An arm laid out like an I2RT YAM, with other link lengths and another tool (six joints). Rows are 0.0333 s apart.
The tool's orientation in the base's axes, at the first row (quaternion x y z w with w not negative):
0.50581 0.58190 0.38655 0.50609
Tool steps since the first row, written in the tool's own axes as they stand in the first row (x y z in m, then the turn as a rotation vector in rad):
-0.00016 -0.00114 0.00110 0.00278 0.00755 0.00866
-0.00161 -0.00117 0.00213 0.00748 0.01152 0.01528
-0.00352 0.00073 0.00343 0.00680 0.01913 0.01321
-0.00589 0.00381 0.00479 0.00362 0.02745 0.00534
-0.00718 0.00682 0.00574 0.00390 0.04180 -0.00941
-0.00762 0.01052 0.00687 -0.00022 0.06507 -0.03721
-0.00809 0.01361 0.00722 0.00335 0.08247 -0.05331
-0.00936 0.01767 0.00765 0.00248 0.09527 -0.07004
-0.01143 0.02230 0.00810 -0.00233 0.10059 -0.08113
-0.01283 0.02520 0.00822 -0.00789 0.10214 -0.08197
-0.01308 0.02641 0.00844 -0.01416 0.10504 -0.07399
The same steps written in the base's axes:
0.00085 -0.00044 -0.00127 0.01004 0.00362 0.00508
0.00182 -0.00193 -0.00121 0.01743 0.00856 0.00671
0.00342 -0.00352 0.00075 0.01689 0.00947 0.01456
0.00531 -0.00535 0.00393 0.01074 0.00842 0.02468
0.00680 -0.00610 0.00690 -0.00088 0.01233 0.04121
0.00863 -0.00590 0.01033 -0.02363 0.01442 0.06966
0.00957 -0.00580 0.01333 -0.03589 0.02222 0.08873
0.01076 -0.00630 0.01740 -0.04978 0.02483 0.10437
0.01207 -0.00748 0.02218 -0.05971 0.02181 0.11254
0.01272 -0.00831 0.02523 -0.06036 0.01671 0.11529
0.01317 -0.00834 0.02640 -0.05212 0.01062 0.11781

